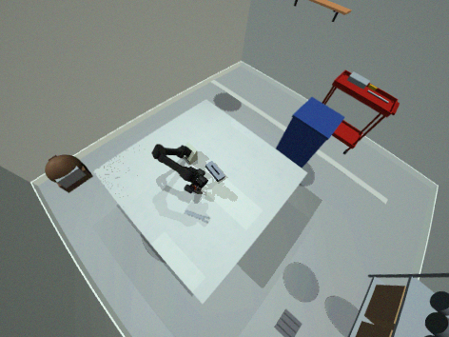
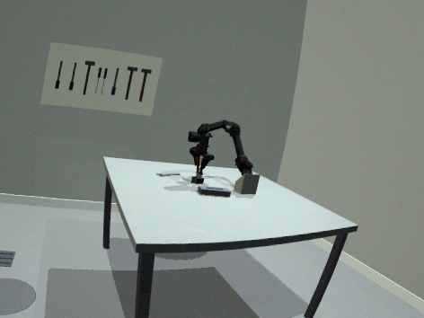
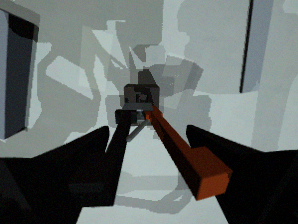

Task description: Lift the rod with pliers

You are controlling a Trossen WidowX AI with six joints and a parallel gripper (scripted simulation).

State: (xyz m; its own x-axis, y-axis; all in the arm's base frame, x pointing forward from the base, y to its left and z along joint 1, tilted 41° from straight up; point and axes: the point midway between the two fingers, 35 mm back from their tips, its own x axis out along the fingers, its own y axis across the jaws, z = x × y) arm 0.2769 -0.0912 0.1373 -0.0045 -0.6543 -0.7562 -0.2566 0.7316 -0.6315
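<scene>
Right now my gripper tip is 20 mm past the grey channel block, 230 mm to the right of it and 80 mm above it. Also, from my gripper tip: flat grey strip (180 mm ahead, 120 mm to the right, 100 mm below); dark holster (10 mm to the left, 90 mm below).
</scene>
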